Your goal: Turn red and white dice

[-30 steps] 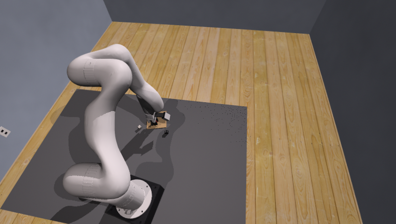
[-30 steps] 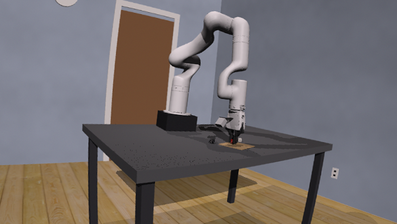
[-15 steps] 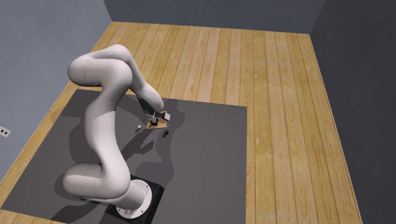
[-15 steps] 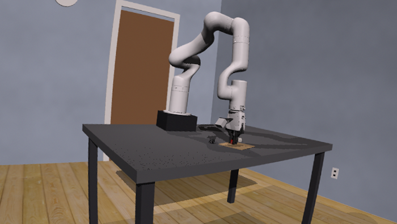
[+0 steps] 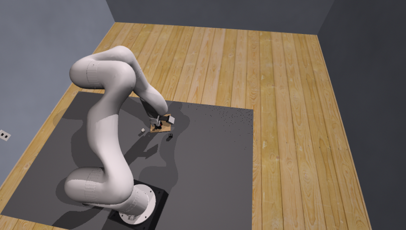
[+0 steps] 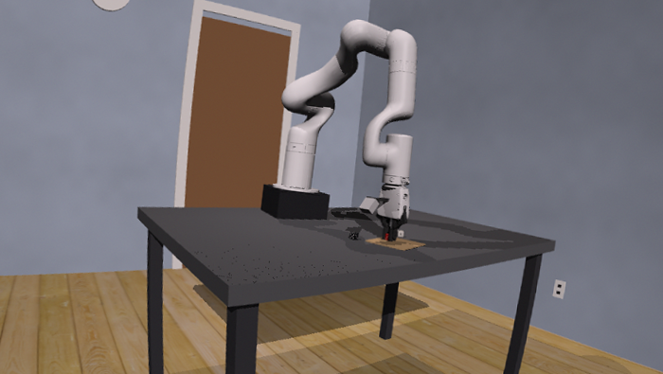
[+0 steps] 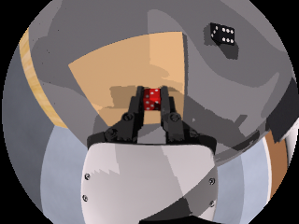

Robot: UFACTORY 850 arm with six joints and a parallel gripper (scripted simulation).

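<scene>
My hand is 10 mm above the red die. From my hand the other things lie so: tan mat: 30 mm ahead, 20 mm below; white die: 40 mm behind, 110 mm to the left, 20 mm below; black die: 70 mm behind, 90 mm to the right, 20 mm below.
</scene>
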